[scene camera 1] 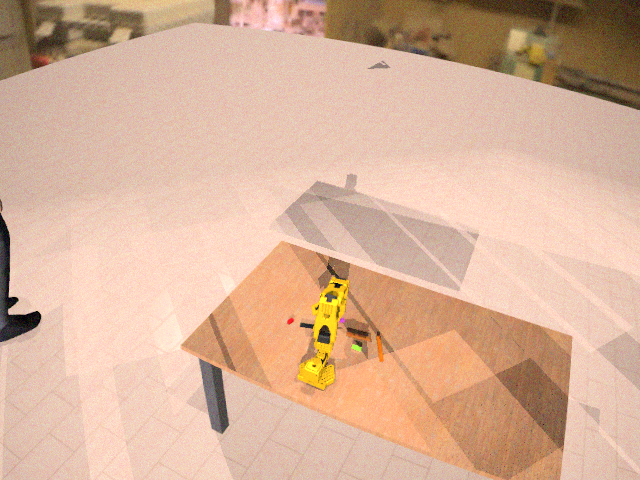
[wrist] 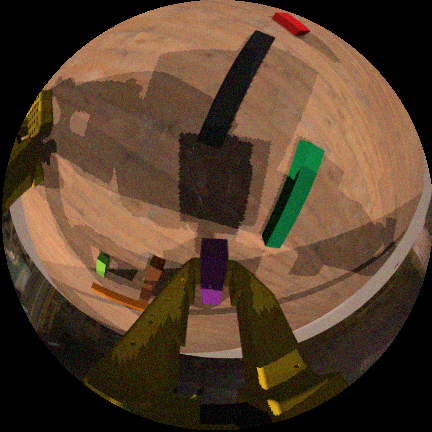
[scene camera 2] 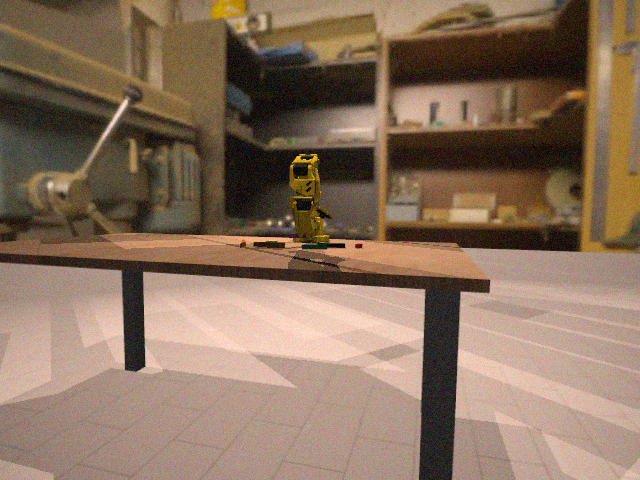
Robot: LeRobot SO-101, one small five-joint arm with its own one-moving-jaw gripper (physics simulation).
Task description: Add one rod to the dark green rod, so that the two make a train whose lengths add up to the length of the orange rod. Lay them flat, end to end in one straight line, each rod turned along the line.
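Frame: origin at the arm's base, x right, y ahead, z up, level; centimetres.
Where they show: hand at its tool point: (wrist: 201,267) (scene camera 2: 299,235); arm's base at its link origin: (scene camera 1: 319,370) (wrist: 39,143) (scene camera 2: 309,241).
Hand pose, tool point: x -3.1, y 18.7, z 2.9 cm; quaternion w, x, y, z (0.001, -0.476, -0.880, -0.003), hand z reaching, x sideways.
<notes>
Things, the pixels of their centre, and the offset from my tool point.
- purple rod at the middle of its body: (wrist: 211,277) (scene camera 2: 297,235) (scene camera 1: 338,320) dx +0.3, dy +0.8, dz +0.0 cm
- dark green rod at the middle of its body: (wrist: 292,197) (scene camera 2: 314,246) dx -4.6, dy +2.2, dz -2.4 cm
- orange rod at the middle of its body: (wrist: 120,298) (scene camera 2: 243,242) (scene camera 1: 379,348) dx +16.2, dy -2.2, dz -2.4 cm
- black rod at the middle of its body: (wrist: 239,77) (scene camera 2: 331,245) (scene camera 1: 310,326) dx -7.3, dy -3.6, dz -2.4 cm
- red rod at the middle of its body: (scene camera 2: 358,245) (scene camera 1: 290,321) dx -14.1, dy -4.8, dz -2.4 cm
- brown rod at the middle of its body: (wrist: 148,285) (scene camera 2: 269,244) (scene camera 1: 358,336) dx +8.2, dy -0.5, dz -2.4 cm
- lime rod at the middle of its body: (wrist: 102,264) (scene camera 1: 356,347) dx +9.6, dy -5.3, dz -2.4 cm
My gripper (wrist: 215,264) is shut on the purple rod (wrist: 214,265) (scene camera 1: 341,320) (scene camera 2: 293,236), its jaws pressing on both sides, and holds it above the table. The dark green rod (wrist: 300,200) (scene camera 2: 314,246) lies flat, to the right of the gripper in the wrist view; part of it is in shadow. The dark green rod does not show in scene camera 1, where the arm covers much of the middle. The orange rod (wrist: 117,296) (scene camera 1: 380,347) (scene camera 2: 242,242) lies at the lower left in the wrist view, apart from the dark green rod.
A black rod (wrist: 237,90) (scene camera 1: 306,325) lies ahead of the gripper, with a red rod (wrist: 291,24) (scene camera 1: 290,320) (scene camera 2: 358,245) beyond it. A brown rod (wrist: 151,279) (scene camera 1: 357,331) and a lime rod (wrist: 102,265) (scene camera 1: 356,347) lie near the orange rod.
</notes>
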